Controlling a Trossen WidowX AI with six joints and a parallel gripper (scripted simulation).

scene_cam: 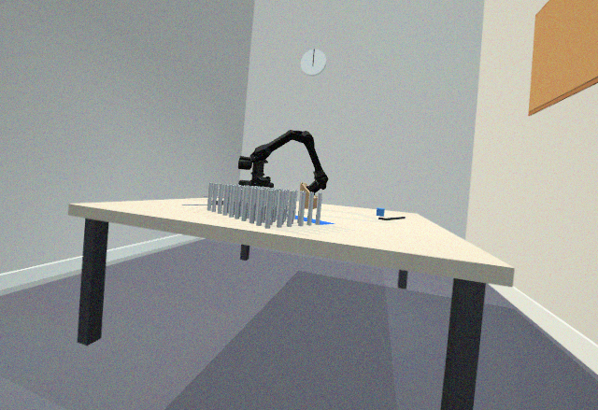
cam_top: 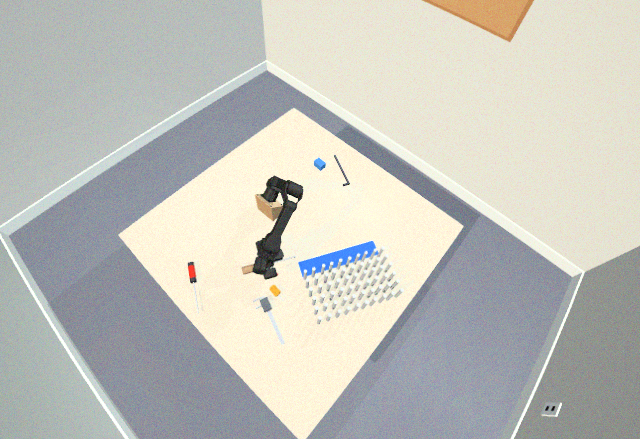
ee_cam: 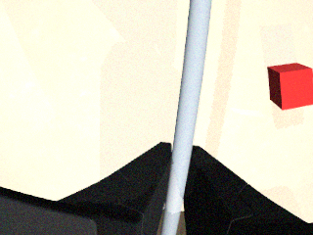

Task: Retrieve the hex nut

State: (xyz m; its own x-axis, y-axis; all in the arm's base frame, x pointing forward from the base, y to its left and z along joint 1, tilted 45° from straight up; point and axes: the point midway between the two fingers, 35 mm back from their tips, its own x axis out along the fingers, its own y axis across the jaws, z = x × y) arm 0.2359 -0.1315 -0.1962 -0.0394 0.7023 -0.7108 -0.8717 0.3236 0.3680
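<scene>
My gripper tip is now 60 mm short of the red piece and 20 mm above it. From my gripper tip the other things lie so: wooden-handled pick (30 mm to the left, 20 mm ahead, 10 mm above); orange piece (120 mm ahead, 60 mm to the right, 10 mm below); blue taped strip (280 mm to the left, 220 mm ahead, 30 mm below).
</scene>
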